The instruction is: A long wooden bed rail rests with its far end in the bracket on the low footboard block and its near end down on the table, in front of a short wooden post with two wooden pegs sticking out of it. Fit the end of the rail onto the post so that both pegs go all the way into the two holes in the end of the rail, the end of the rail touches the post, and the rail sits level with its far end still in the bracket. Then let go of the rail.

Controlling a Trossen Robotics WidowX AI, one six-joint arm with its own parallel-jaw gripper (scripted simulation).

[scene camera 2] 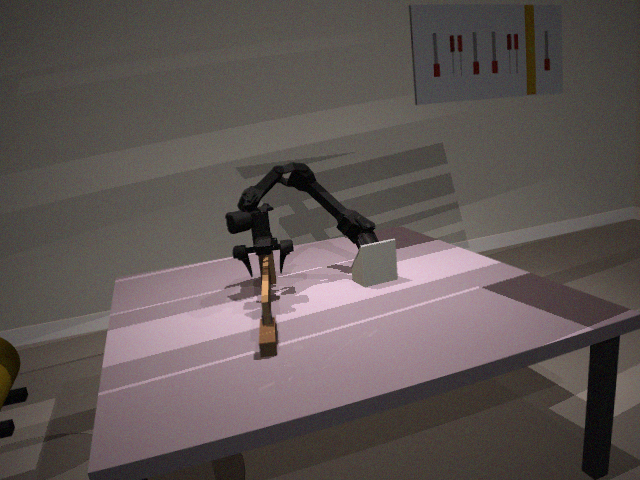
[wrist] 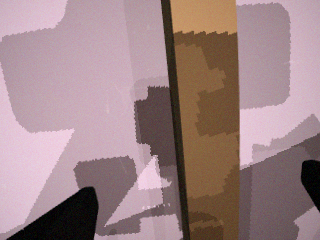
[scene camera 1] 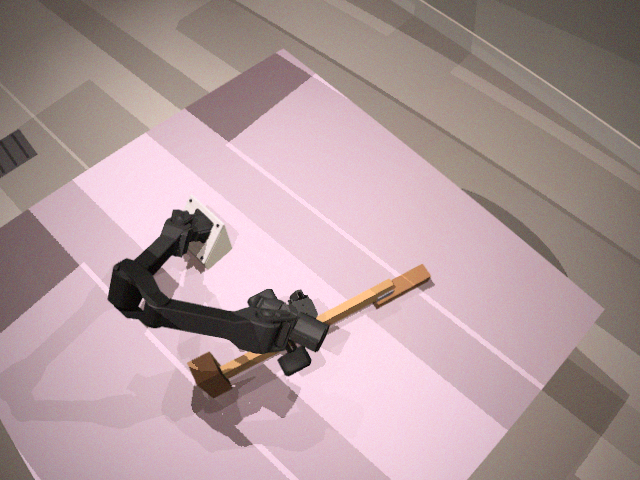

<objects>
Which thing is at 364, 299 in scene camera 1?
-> A wooden rail.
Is the gripper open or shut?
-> Open.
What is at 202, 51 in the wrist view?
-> A wooden rail.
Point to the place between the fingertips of the gripper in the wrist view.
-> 201, 184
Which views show the gripper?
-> Scene camera 2, the wrist view and scene camera 1: all of them.
</objects>
